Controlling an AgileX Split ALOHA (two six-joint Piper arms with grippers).
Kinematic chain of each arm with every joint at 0, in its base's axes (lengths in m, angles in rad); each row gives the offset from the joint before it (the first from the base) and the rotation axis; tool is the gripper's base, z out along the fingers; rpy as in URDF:
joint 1: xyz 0 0 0.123 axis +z
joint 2: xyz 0 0 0 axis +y
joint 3: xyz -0.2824 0 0.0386 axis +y
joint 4: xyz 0.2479 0 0.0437 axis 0.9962 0 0.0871
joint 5: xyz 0 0 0 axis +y
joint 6: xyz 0.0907 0 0.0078 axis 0.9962 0 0.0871
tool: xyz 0 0 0 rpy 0 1.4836 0
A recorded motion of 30 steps. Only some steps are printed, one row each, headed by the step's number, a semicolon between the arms.
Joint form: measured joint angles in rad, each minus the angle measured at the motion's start. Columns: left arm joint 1, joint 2, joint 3, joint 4, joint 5, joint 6; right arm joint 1, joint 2, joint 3, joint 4, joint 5, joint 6.
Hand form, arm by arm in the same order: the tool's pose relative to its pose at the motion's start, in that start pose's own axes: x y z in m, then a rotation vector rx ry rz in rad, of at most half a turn. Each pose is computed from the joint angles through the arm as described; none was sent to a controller.
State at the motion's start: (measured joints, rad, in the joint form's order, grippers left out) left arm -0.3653 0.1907 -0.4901 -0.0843 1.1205 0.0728; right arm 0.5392 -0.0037 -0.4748 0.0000 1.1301 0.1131
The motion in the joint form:
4: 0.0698 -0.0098 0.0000 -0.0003 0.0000 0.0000; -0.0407 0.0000 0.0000 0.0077 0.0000 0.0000
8: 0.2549 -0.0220 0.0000 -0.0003 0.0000 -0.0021; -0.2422 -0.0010 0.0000 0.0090 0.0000 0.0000
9: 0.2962 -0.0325 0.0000 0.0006 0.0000 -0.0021; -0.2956 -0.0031 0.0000 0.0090 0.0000 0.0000
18: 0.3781 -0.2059 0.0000 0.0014 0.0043 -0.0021; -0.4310 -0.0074 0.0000 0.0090 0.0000 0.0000
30: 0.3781 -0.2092 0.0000 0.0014 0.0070 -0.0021; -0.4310 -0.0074 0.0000 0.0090 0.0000 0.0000
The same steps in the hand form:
4: 0.0006 0.0013 -0.0010 -0.0523 -0.0114 -0.0457; 0.0001 0.0009 0.0000 0.0272 -0.0032 0.0251
8: 0.0012 0.0046 -0.0022 -0.1922 -0.0279 -0.1684; 0.0001 0.0021 0.0002 0.1951 -0.0241 0.1333
9: 0.0020 0.0049 -0.0034 -0.2255 -0.0389 -0.1933; 0.0003 0.0025 0.0000 0.2399 -0.0315 0.1615
18: 0.0173 -0.0049 -0.0206 -0.3142 -0.2044 -0.2092; 0.0005 0.0035 -0.0001 0.3536 -0.0491 0.2329
30: 0.0179 -0.0052 -0.0209 -0.3142 -0.2050 -0.2089; 0.0005 0.0035 -0.0001 0.3536 -0.0491 0.2329

